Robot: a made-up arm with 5 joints. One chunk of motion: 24 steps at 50 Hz.
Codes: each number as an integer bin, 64 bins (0 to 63) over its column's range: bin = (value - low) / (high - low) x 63, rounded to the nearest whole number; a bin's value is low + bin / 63 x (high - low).
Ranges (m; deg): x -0.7..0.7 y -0.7..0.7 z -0.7..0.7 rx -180..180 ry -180..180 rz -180..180
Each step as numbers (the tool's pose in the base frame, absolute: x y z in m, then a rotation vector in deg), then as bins.
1 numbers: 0.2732 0.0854 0.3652 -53.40 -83.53 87.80
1 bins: 44 35 48 22 17 47
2 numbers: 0.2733 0.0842 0.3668 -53.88 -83.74 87.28
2 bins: 44 35 48 22 17 47
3 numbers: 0.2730 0.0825 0.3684 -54.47 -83.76 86.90
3 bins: 44 35 48 22 17 47
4 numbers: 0.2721 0.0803 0.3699 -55.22 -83.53 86.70
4 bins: 44 35 48 22 17 47
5 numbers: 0.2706 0.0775 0.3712 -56.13 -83.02 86.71
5 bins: 44 35 48 22 17 47
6 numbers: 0.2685 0.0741 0.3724 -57.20 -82.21 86.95
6 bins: 44 35 48 21 17 47
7 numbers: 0.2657 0.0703 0.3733 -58.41 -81.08 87.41
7 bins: 43 35 48 21 17 47
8 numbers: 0.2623 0.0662 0.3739 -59.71 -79.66 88.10
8 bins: 43 34 48 21 18 47
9 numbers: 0.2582 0.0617 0.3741 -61.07 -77.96 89.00
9 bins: 43 34 48 21 18 47
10 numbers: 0.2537 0.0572 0.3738 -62.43 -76.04 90.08
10 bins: 43 34 48 21 18 47
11 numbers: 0.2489 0.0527 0.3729 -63.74 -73.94 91.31
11 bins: 43 34 48 20 19 47
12 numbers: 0.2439 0.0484 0.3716 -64.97 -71.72 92.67
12 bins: 42 34 48 20 19 48
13 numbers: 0.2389 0.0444 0.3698 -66.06 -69.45 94.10
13 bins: 42 33 48 20 19 48
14 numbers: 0.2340 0.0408 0.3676 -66.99 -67.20 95.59
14 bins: 42 33 48 20 20 48
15 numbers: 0.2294 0.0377 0.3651 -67.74 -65.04 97.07
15 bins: 42 33 48 20 20 48
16 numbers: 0.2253 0.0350 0.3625 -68.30 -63.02 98.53
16 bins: 42 33 48 20 20 49
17 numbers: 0.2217 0.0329 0.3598 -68.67 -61.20 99.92
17 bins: 41 33 48 19 21 49
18 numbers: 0.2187 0.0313 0.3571 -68.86 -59.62 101.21
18 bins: 41 33 48 19 21 49
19 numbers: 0.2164 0.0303 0.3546 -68.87 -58.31 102.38
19 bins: 41 33 47 19 21 49
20 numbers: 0.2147 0.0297 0.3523 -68.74 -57.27 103.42
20 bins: 41 33 47 19 21 50
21 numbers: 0.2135 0.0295 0.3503 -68.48 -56.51 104.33
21 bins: 41 33 47 20 22 50
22 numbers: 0.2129 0.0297 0.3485 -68.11 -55.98 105.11
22 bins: 41 33 47 20 22 50
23 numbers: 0.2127 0.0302 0.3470 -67.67 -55.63 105.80
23 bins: 41 33 47 20 22 50
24 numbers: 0.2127 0.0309 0.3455 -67.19 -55.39 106.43
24 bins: 41 33 47 20 22 50
